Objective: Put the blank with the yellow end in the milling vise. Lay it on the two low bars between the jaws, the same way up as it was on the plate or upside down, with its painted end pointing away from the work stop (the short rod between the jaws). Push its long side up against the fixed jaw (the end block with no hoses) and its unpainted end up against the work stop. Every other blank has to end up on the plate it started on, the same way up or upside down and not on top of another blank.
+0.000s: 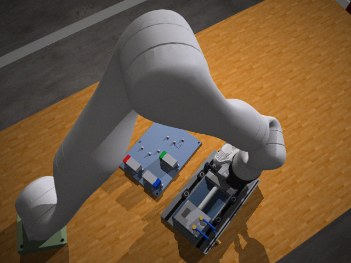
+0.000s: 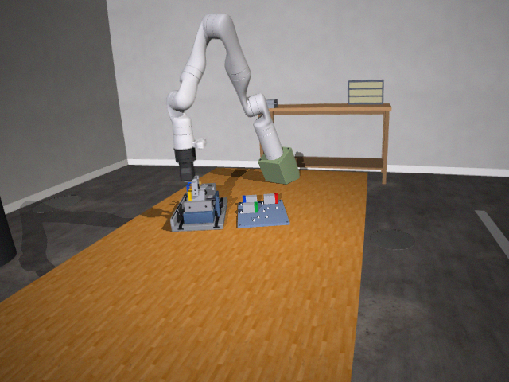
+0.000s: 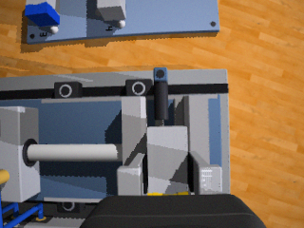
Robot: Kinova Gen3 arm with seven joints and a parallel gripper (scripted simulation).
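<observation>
Right now the yellow-ended blank is 20 mm below my hand. Also, from my hand: moving jaw (30 mm behind, 50 mm below); then dark work stop (20 mm behind, 50 mm to the left, 40 mm below); then fixed jaw (20 mm ahead, 10 mm to the left, 50 mm below).
</observation>
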